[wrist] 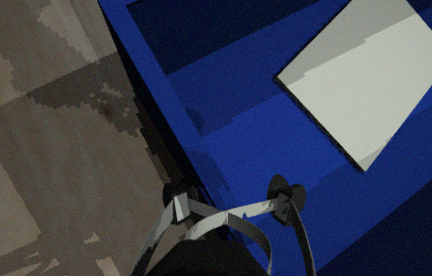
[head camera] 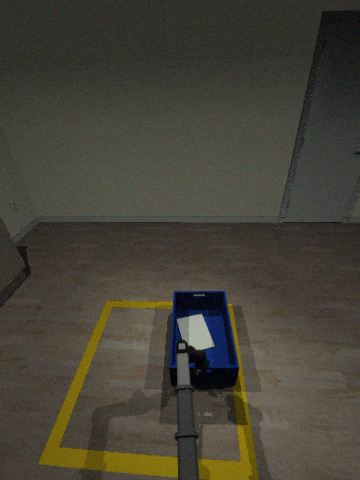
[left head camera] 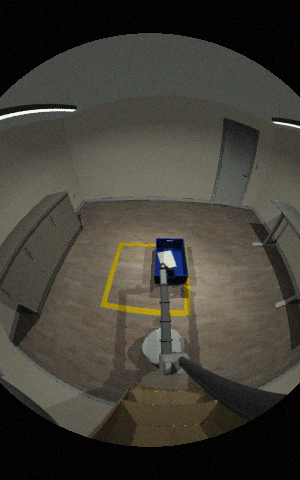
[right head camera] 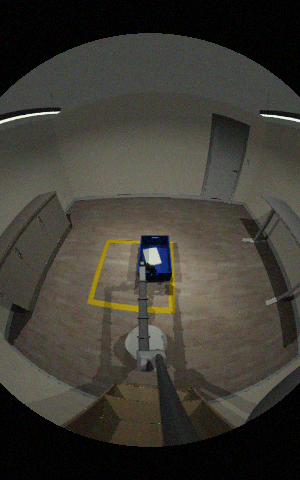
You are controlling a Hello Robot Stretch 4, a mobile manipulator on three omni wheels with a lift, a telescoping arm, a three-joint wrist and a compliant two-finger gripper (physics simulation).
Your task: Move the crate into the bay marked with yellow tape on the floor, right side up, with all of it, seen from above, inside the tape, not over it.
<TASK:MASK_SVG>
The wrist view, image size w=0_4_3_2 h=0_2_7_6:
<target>my gripper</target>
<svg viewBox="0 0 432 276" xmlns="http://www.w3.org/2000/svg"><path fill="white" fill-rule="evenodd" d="M128 275L144 276L151 257L169 224L180 225L190 219L192 213L197 213L206 218L191 227L185 239L177 243L145 276L271 276L271 244L262 230L242 218L243 213L248 218L270 212L273 214L273 218L283 226L293 226L304 258L307 276L316 276L314 259L307 233L299 216L299 212L303 209L306 201L305 188L300 184L289 186L283 176L276 174L270 181L267 201L225 211L219 209L219 212L217 208L199 202L197 184L190 173L181 179L179 186L175 183L166 183L163 188L165 210L151 228ZM196 239L204 233L224 224L250 237L264 250L269 260L267 272L247 248L237 241Z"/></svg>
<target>white sheet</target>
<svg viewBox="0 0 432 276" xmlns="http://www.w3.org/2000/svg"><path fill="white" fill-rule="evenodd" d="M406 0L351 0L274 78L361 172L366 172L432 86L432 30Z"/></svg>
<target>blue crate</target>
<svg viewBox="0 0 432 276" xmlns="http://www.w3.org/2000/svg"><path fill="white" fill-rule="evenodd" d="M214 228L221 240L232 240L243 244L267 272L269 266L267 255L254 240L225 224ZM243 213L242 218L262 230L271 244L271 276L307 276L304 258L293 226L283 226L273 218L273 214L270 212L248 218ZM406 0L432 30L432 0ZM97 0L133 89L182 174L185 176L190 173L194 177L198 188L199 202L215 207L220 212L219 209L225 211L267 201L270 181L274 175L280 174L287 180L289 186L300 184L305 188L306 201L303 209L299 212L299 216L307 233L314 259L316 276L432 276L432 86L366 172L361 172L274 79L351 0Z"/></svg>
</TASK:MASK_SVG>
